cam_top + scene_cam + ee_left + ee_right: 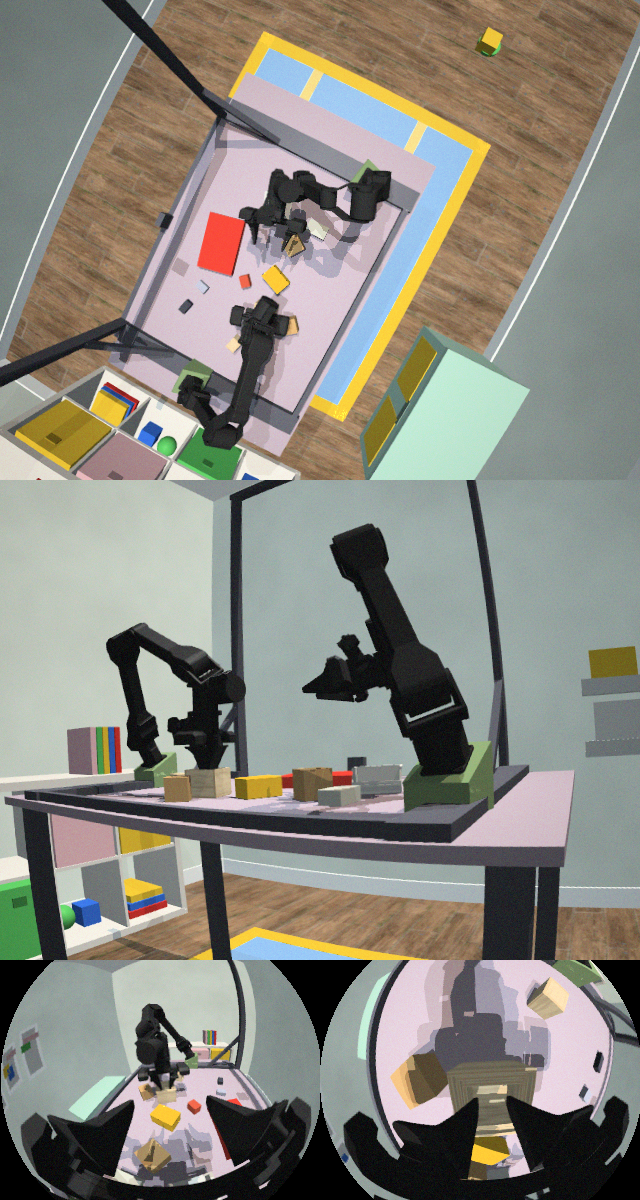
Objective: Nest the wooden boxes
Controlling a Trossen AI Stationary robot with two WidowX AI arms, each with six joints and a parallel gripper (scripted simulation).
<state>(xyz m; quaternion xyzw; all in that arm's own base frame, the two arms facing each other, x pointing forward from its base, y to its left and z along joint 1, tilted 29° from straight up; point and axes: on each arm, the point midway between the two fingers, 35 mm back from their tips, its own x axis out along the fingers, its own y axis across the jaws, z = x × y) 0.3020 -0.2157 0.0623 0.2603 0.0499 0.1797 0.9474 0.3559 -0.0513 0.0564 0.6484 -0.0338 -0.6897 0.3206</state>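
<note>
My right gripper is now 9 cm short of the tan box, 2 cm to the right of it and 5 cm above it. From my right hand the other things lie so: pale block: 6 cm behind, 34 cm to the left, 6 cm below; flat red slab: 28 cm behind, 8 cm to the left, 6 cm below; red cube: 13 cm behind, 4 cm to the left, 6 cm below.
</note>
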